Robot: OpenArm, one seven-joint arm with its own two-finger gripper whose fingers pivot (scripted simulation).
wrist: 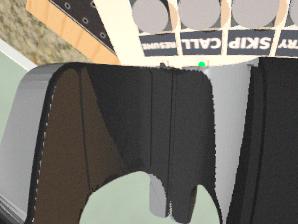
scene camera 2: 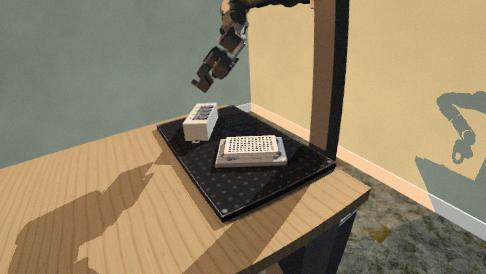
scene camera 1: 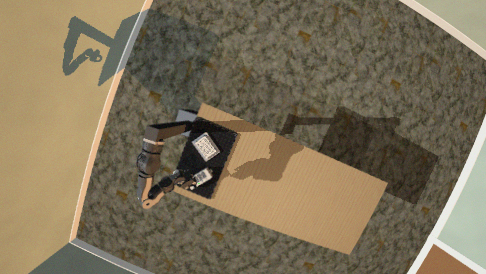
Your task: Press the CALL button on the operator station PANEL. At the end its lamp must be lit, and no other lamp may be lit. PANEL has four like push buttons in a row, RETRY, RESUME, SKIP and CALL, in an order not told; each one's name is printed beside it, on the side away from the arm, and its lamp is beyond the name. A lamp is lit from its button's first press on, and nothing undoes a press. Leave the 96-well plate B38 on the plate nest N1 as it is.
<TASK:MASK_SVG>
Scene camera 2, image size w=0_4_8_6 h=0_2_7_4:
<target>my gripper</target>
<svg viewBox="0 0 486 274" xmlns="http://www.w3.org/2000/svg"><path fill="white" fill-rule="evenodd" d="M246 43L244 42L234 57L217 46L213 47L197 71L197 75L200 78L199 82L192 79L191 83L206 93L214 82L213 77L222 80L229 74L239 60L237 56Z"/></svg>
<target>96-well plate B38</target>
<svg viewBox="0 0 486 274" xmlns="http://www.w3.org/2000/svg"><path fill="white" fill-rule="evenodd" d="M275 135L227 137L223 158L227 159L227 156L230 156L230 159L272 158L273 154L279 157Z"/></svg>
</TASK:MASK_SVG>
